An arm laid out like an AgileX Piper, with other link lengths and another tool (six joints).
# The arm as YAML. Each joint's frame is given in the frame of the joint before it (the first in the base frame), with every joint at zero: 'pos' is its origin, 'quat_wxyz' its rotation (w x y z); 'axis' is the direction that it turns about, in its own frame. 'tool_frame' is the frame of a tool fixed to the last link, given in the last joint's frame.
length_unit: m
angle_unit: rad
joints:
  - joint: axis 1
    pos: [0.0, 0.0, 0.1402]
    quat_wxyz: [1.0, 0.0, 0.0, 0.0]
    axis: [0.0, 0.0, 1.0]
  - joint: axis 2
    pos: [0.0, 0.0, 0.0]
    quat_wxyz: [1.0, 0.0, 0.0, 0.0]
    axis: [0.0, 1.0, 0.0]
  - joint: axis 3
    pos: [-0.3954, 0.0, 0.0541]
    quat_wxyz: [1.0, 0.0, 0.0, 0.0]
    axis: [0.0, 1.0, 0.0]
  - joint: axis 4
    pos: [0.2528, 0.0, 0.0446]
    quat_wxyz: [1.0, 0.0, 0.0, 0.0]
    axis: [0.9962, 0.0, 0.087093]
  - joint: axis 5
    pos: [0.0, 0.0, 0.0]
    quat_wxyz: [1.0, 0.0, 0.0, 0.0]
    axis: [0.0, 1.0, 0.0]
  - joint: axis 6
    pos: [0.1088, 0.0, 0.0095]
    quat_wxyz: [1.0, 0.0, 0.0, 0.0]
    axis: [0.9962, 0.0, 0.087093]
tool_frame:
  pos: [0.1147, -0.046, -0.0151]
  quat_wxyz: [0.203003, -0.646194, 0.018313, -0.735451]
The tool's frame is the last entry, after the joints.
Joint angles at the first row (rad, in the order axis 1, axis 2, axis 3, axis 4, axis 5, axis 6):
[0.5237, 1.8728, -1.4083, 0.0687, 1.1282, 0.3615]
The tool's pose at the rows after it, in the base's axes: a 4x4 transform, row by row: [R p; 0 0 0 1], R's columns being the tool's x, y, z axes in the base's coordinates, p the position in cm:
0.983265 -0.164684 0.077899 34.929; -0.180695 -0.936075 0.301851 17.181; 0.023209 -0.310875 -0.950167 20.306; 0 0 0 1
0.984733 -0.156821 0.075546 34.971; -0.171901 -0.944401 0.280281 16.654; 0.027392 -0.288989 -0.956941 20.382; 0 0 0 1
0.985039 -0.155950 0.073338 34.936; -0.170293 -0.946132 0.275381 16.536; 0.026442 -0.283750 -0.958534 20.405; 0 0 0 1
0.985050 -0.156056 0.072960 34.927; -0.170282 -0.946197 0.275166 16.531; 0.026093 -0.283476 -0.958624 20.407; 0 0 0 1
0.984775 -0.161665 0.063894 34.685; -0.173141 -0.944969 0.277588 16.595; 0.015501 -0.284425 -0.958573 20.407; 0 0 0 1
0.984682 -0.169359 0.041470 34.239; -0.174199 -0.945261 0.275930 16.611; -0.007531 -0.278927 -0.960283 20.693; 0 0 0 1
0.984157 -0.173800 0.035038 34.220; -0.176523 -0.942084 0.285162 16.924; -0.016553 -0.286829 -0.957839 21.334; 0 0 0 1
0.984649 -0.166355 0.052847 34.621; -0.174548 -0.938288 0.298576 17.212; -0.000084 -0.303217 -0.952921 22.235; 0 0 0 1
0.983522 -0.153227 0.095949 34.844; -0.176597 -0.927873 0.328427 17.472; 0.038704 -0.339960 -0.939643 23.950; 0 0 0 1
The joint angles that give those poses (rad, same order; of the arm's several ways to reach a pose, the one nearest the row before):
[0.5237, 1.8728, -1.4083, 0.0379, 1.1340, 0.3615]
[0.5237, 1.8731, -1.4083, 0.0160, 1.1453, 0.3615]
[0.5237, 1.8731, -1.4083, 0.0122, 1.1495, 0.3615]
[0.5237, 1.8731, -1.4083, 0.0122, 1.1500, 0.3615]
[0.5237, 1.8731, -1.4083, 0.0202, 1.1575, 0.3615]
[0.5237, 1.8739, -1.4194, 0.0311, 1.1893, 0.3594]
[0.5237, 1.8739, -1.4463, 0.0436, 1.2178, 0.3585]
[0.5237, 1.8669, -1.4743, 0.0461, 1.2292, 0.3563]
[0.5237, 1.8348, -1.4957, 0.0512, 1.2279, 0.3563]

